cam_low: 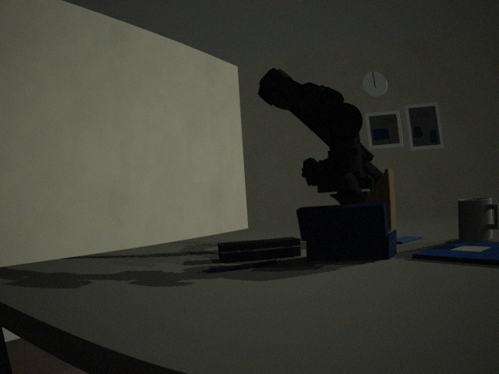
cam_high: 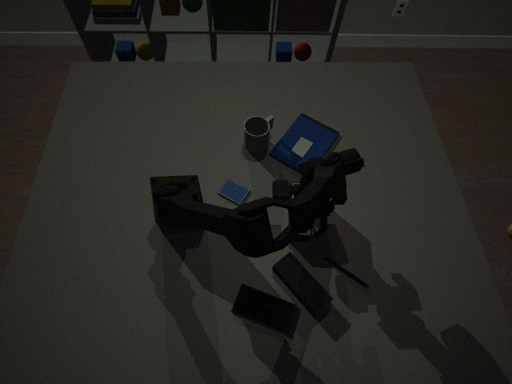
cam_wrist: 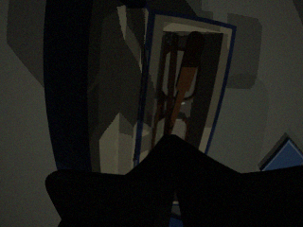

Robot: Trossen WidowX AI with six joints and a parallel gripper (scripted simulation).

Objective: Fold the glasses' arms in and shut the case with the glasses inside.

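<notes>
Right now the blue glasses case is 4 cm below my hand and 2 cm ahead of it. Round my hand: long dark box: 21 cm to the right, 7 cm below, 3 cm behind; small blue card: 19 cm behind, 8 cm to the left, 8 cm below; glasses case lid: 4 cm ahead, 2 cm below, 1 cm to the right.
</notes>
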